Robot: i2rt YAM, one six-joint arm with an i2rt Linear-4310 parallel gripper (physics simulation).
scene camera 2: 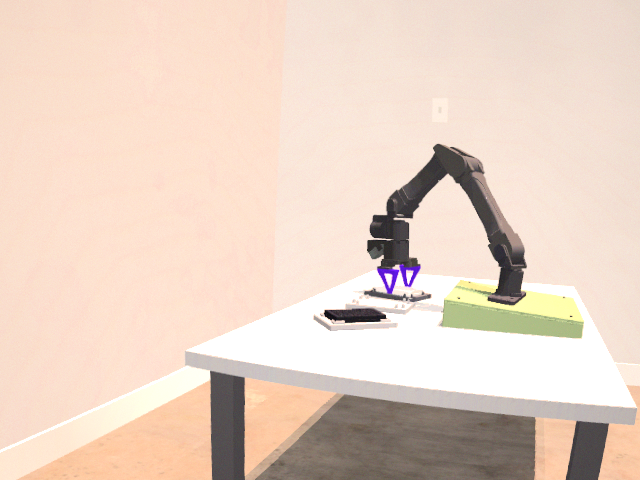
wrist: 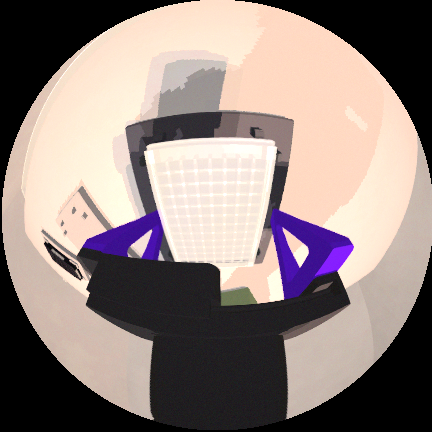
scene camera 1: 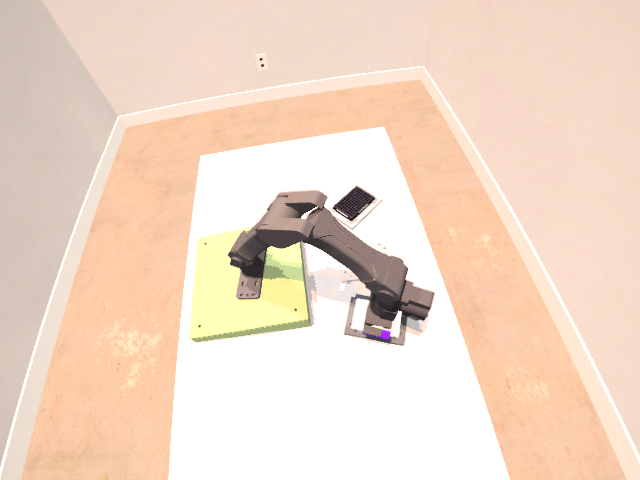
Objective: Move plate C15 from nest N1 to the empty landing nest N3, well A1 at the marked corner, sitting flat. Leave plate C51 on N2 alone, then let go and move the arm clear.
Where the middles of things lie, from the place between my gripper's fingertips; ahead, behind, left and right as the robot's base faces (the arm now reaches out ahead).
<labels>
My gripper is now right at the white gridded tray (wrist: 211, 193). The rest, counted from my hand: black well plate (scene camera 1: 357, 200): 5 cm behind, 41 cm to the left.
</labels>
